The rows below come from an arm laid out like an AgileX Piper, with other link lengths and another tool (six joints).
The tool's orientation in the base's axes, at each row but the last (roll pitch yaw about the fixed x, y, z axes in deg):
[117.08, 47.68, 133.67]
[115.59, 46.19, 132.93]
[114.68, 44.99, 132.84]
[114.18, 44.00, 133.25]
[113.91, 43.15, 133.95]
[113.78, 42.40, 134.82]
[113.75, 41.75, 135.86]
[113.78, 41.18, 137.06]
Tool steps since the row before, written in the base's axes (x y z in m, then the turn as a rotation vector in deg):
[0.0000, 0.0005, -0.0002, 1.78, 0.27, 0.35]
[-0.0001, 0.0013, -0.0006, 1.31, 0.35, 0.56]
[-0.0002, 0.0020, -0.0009, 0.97, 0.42, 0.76]
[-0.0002, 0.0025, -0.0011, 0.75, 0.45, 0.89]
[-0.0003, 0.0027, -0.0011, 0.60, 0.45, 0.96]
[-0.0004, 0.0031, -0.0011, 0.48, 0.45, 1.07]
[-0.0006, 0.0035, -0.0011, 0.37, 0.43, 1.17]
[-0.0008, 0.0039, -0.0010, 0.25, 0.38, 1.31]
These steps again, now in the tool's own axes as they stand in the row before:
[0.0004, 0.0003, 0.0002, -0.95, 0.20, 1.55]
[0.0011, 0.0006, 0.0006, -0.84, 0.45, 1.11]
[0.0018, 0.0010, 0.0009, -0.79, 0.68, 0.79]
[0.0022, 0.0012, 0.0012, -0.75, 0.82, 0.57]
[0.0023, 0.0013, 0.0012, -0.72, 0.88, 0.42]
[0.0026, 0.0016, 0.0014, -0.74, 0.98, 0.29]
[0.0029, 0.0018, 0.0015, -0.75, 1.05, 0.16]
[0.0031, 0.0022, 0.0016, -0.81, 1.13, -0.01]

